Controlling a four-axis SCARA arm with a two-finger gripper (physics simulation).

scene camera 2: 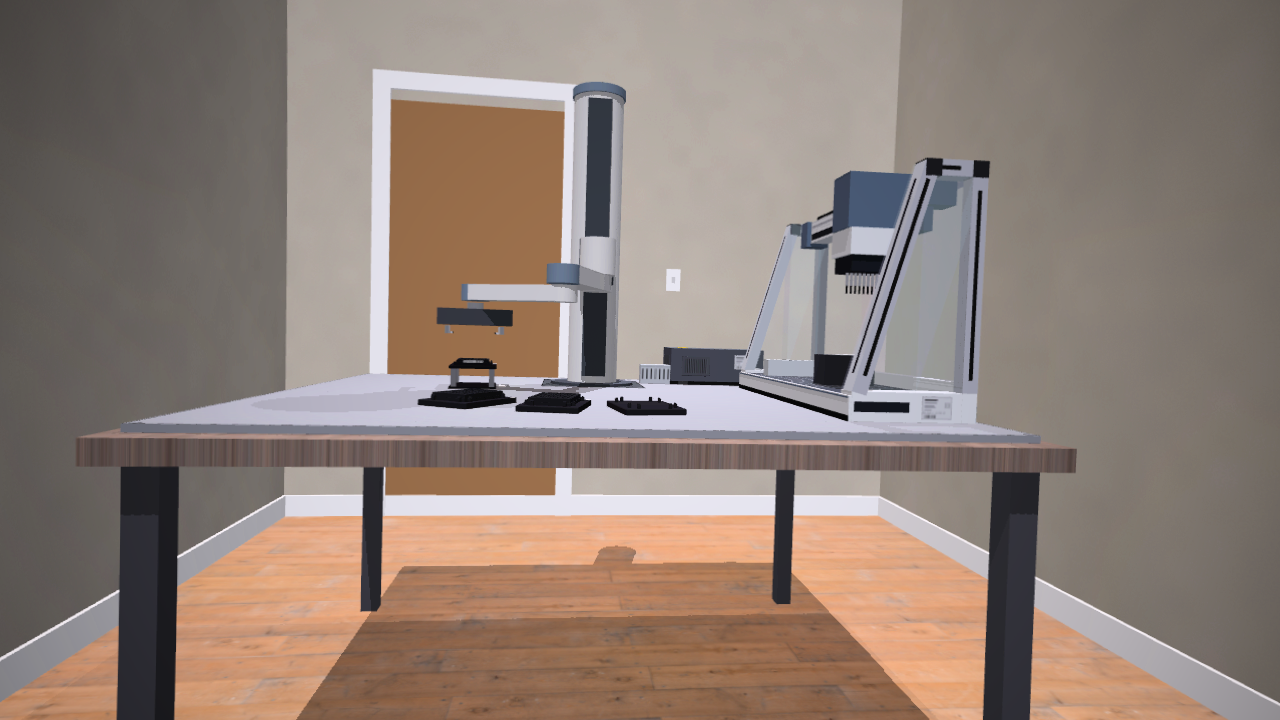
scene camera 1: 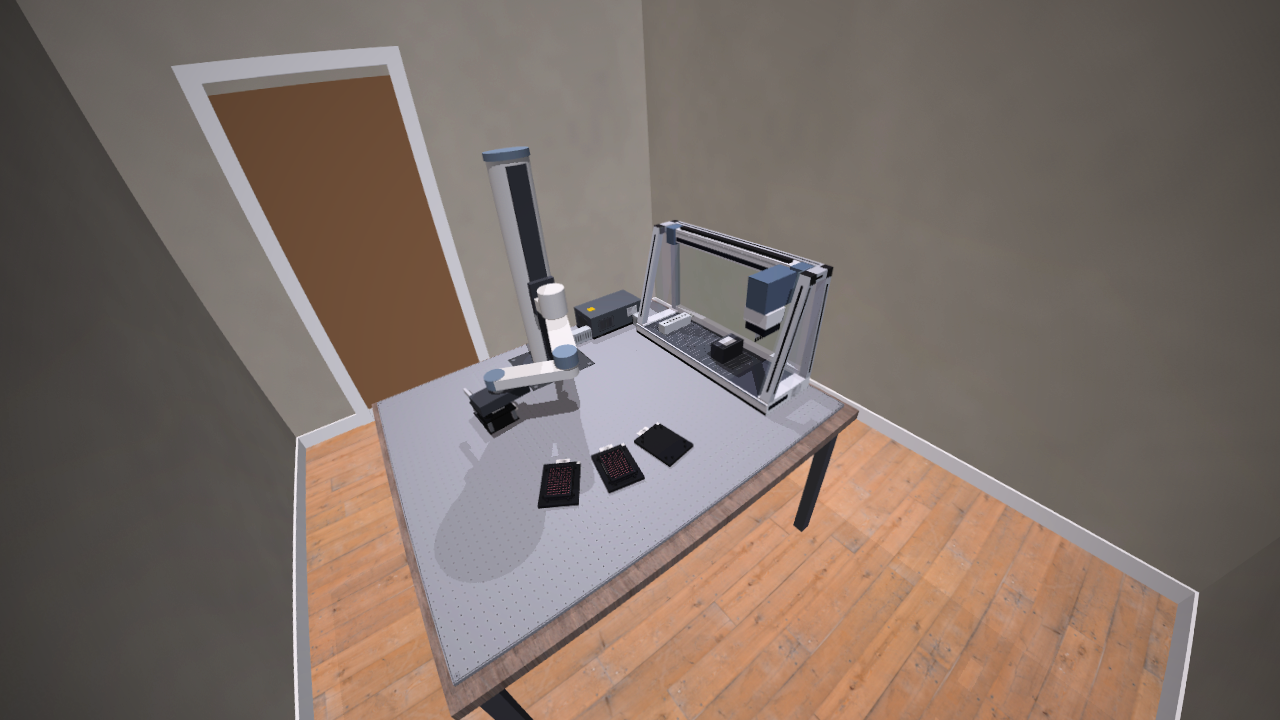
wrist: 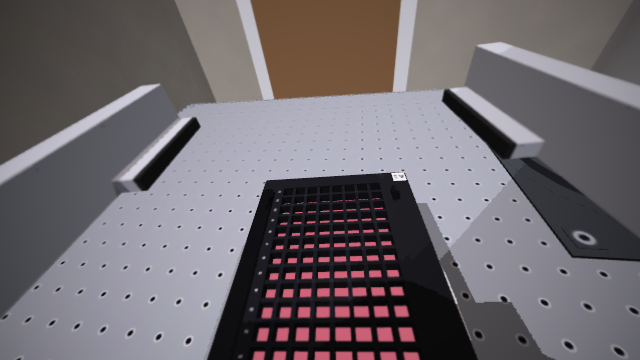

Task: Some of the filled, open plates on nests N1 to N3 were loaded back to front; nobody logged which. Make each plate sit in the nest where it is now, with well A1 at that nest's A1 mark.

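A filled plate (scene camera 2: 472, 361) (wrist: 340, 275) with pink wells is on the raised stand (scene camera 1: 499, 419) (scene camera 2: 454, 377) at the table's left. In the wrist view small marks run along its left long side; I cannot read them. A white tag (wrist: 398, 176) is at the far right corner, its text unclear. My gripper (scene camera 1: 497, 404) (scene camera 2: 475, 331) (wrist: 314, 90) is open and empty above this plate. Two more filled plates (scene camera 1: 560, 481) (scene camera 1: 617, 462) sit in the left and middle flat nests. The right nest (scene camera 1: 663, 444) (scene camera 2: 646, 406) is empty. I cannot tell which way round the plates lie.
A framed liquid handler (scene camera 1: 733, 246) (scene camera 2: 921, 259) stands at the right of the table, with a small black block (scene camera 1: 726, 350) on its deck. A dark grey box (scene camera 1: 608, 311) (scene camera 2: 707, 365) stands at the back beside the arm's column (scene camera 1: 516, 259) (scene camera 2: 597, 223).
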